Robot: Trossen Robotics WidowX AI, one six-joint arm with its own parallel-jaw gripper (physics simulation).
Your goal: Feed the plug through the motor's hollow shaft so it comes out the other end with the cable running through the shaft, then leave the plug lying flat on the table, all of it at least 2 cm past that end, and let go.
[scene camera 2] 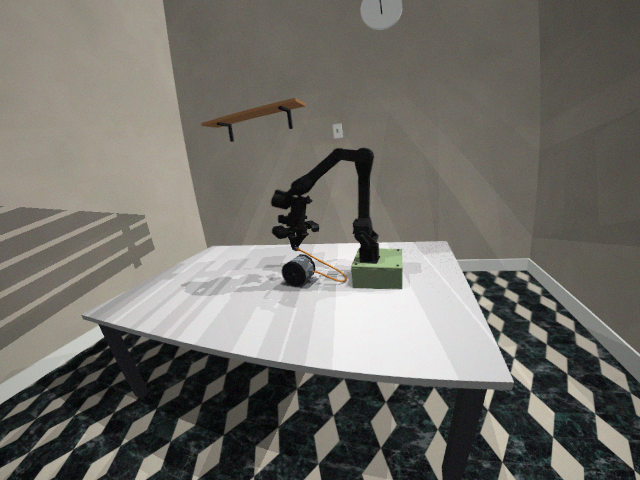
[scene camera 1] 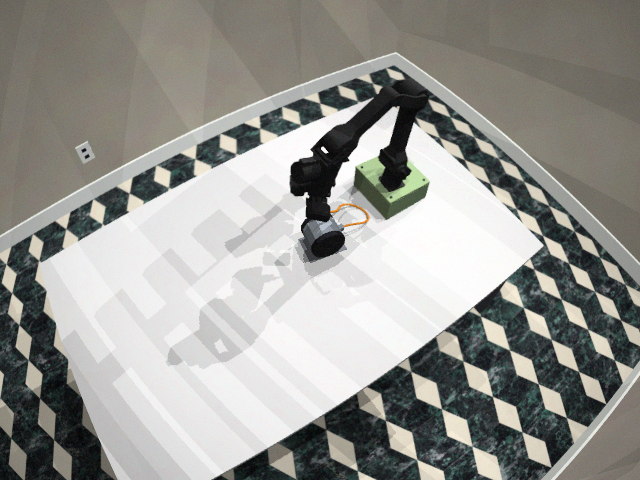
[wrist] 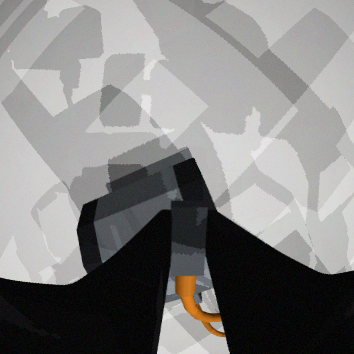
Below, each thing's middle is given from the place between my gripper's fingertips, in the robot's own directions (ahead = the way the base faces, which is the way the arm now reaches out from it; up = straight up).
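As for the grey plug (wrist: 188, 217), my hand is 10 mm past it.
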